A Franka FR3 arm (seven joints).
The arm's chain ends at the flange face. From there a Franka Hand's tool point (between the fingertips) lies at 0.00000 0.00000 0.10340 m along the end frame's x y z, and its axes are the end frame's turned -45 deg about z.
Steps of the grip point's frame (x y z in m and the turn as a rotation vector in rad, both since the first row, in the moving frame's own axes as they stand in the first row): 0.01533, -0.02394, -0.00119, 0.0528, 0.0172, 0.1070; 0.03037, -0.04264, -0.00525, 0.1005, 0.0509, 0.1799; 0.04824, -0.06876, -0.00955, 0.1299, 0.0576, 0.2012; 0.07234, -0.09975, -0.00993, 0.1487, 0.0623, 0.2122; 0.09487, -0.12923, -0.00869, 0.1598, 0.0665, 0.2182
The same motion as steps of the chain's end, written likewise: -0.00377, -0.02252, -0.00103, 0.0495, -0.0252, 0.1070; -0.00607, -0.04031, -0.00460, 0.1071, -0.0351, 0.1799; -0.01065, -0.06863, -0.00851, 0.1326, -0.0511, 0.2012; -0.01477, -0.10577, -0.00859, 0.1492, -0.0611, 0.2122; -0.01936, -0.14139, -0.00715, 0.1600, -0.0660, 0.2182
